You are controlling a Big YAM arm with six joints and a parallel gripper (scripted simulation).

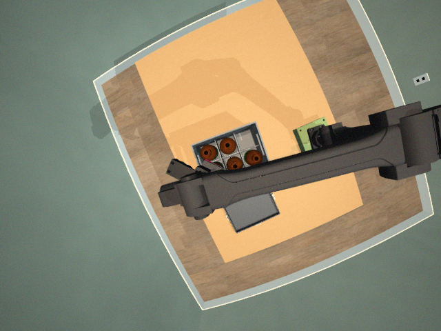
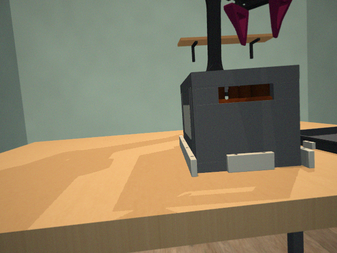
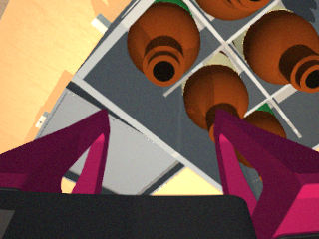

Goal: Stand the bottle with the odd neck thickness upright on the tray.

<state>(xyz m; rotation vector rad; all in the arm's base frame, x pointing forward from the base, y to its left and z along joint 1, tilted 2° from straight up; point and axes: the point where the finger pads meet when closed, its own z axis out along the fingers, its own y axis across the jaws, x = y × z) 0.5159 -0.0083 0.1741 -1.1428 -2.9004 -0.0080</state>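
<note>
Right now the dark grey crate is 15 cm below my hand, 9 cm behind it and 5 cm to the right of it. Also, from my hand: grey tray 24 cm to the left, 22 cm below, 11 cm behind.
</note>
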